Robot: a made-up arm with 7 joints. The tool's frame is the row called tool. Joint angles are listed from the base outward. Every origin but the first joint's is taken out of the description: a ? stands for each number. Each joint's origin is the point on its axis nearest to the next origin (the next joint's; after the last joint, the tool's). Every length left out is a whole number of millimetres.
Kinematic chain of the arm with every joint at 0, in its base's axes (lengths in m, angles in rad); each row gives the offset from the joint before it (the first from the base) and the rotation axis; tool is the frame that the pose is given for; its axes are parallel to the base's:
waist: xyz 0.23 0 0.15 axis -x
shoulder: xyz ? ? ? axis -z
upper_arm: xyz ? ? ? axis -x
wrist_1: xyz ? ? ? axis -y
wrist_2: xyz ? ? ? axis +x
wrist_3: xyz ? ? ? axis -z
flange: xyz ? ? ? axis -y
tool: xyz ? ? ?
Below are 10 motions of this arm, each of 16 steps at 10 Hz.
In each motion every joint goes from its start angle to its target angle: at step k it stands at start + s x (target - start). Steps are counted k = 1, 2, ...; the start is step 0. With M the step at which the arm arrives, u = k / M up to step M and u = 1 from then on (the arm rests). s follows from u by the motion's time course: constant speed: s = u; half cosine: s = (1 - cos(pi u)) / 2; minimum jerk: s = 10 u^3 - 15 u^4 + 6 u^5.
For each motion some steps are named. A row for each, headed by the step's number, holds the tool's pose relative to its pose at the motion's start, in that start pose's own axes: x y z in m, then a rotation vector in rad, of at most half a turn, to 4 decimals.
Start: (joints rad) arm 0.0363 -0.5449 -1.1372 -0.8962 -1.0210 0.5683 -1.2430
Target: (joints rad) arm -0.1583 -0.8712 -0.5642 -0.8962 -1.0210 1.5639 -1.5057
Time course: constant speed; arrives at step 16
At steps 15, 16:
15: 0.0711 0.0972 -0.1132 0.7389 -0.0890 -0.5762
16: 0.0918 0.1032 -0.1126 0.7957 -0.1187 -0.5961

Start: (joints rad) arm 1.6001 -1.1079 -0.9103 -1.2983 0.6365 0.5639 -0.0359
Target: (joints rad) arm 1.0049 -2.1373 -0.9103 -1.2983 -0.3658 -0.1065 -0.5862
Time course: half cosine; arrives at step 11
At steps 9, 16:
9: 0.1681 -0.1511 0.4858 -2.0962 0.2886 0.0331
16: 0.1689 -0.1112 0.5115 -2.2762 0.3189 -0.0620

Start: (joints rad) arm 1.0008 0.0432 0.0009 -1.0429 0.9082 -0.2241 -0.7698
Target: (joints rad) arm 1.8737 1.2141 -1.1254 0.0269 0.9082 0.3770 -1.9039
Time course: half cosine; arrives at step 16
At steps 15, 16:
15: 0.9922 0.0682 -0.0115 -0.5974 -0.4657 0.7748
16: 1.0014 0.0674 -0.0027 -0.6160 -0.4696 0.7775

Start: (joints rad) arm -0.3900 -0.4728 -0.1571 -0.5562 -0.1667 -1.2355 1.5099
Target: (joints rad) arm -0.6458 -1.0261 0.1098 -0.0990 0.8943 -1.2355 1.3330
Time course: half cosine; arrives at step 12
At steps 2, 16:
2: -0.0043 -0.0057 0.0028 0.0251 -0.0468 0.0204
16: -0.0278 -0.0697 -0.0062 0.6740 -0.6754 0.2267

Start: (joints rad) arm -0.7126 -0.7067 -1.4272 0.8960 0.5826 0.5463 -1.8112
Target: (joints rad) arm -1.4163 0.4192 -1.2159 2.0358 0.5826 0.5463 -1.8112
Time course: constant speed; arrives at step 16
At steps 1, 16:
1: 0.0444 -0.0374 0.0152 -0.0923 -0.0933 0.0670
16: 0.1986 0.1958 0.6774 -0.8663 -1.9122 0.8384

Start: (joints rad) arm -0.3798 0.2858 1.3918 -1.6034 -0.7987 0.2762 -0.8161
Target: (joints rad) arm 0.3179 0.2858 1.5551 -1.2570 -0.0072 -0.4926 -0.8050
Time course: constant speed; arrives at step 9
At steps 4, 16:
4: -0.0690 0.1342 0.0023 0.3249 0.1228 0.2476
16: -0.0700 0.2978 0.0504 0.6989 -0.0761 0.4112

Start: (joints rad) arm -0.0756 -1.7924 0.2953 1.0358 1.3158 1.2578 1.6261
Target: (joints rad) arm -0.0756 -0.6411 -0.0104 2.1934 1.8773 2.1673 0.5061
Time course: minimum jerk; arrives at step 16
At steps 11, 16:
11: -0.5784 0.0031 -0.1497 0.0928 0.4390 -0.3141
16: -0.6489 -0.0093 -0.2517 0.0903 0.4964 -0.2698

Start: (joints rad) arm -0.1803 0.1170 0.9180 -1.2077 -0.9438 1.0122 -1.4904
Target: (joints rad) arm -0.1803 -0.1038 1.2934 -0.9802 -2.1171 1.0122 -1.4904
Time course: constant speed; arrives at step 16
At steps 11, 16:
11: 0.2032 0.0038 0.0935 0.2856 -0.7560 -0.6597
16: 0.2171 -0.0421 0.1398 0.3908 -1.0372 -1.0301

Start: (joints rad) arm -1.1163 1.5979 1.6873 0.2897 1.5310 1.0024 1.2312
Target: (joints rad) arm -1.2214 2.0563 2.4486 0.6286 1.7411 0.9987 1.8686
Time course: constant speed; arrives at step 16
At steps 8, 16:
8: 0.0399 0.0423 0.0565 -0.0963 -0.3580 0.3147
16: 0.1400 0.1266 0.1320 -0.0961 -0.5708 0.7124

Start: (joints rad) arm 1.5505 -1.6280 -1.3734 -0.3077 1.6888 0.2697 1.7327
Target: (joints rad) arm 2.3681 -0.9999 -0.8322 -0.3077 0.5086 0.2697 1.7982
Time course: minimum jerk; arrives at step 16
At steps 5, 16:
5: -0.1117 -0.0556 -0.0527 0.1072 -0.2635 0.1771
16: -0.4294 -0.1559 -0.5557 -0.2155 -1.6125 1.0876

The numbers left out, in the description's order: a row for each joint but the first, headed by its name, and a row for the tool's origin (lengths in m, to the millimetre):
shoulder: 0 0.05 0.25
upper_arm: -0.24 -0.07 0
wrist_1: 0 -0.01 0.01
wrist_2: -0.1 0 0.08
wrist_3: 0 0.19 -0.11
flange: -0.24 -0.24 0
tool: 0.02 0 -0.02

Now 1 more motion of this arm.
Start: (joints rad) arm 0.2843 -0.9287 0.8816 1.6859 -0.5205 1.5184 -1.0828
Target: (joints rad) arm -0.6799 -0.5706 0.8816 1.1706 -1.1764 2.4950 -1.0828
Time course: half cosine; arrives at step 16
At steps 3, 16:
3: 0.0109 0.0145 -0.0163 0.0716 -0.1280 -0.0900
16: 0.2044 0.0036 0.1186 0.8426 -1.5620 -0.7520

